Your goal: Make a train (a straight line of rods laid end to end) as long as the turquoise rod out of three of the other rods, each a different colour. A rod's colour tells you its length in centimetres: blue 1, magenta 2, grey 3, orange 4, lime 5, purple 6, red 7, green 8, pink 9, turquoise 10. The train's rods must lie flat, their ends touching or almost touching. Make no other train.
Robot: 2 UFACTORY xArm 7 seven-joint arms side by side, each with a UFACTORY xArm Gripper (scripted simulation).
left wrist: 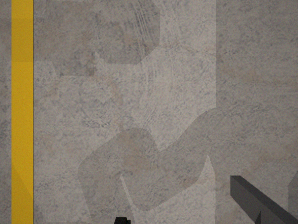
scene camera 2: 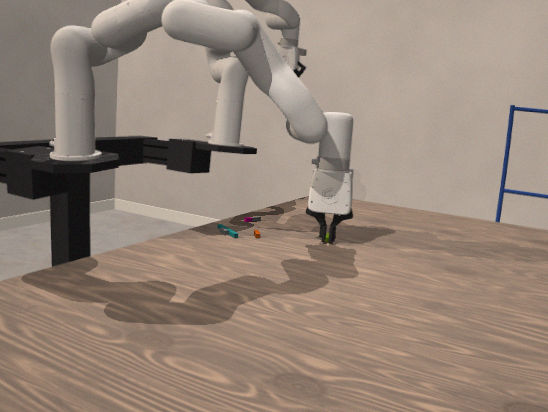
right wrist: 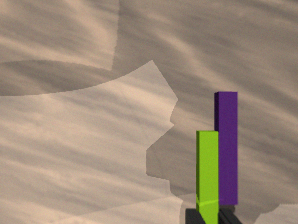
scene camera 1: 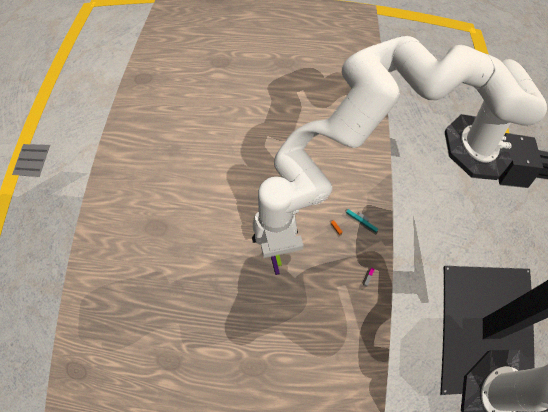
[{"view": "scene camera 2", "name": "my right gripper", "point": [326, 240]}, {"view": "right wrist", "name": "purple rod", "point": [225, 103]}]
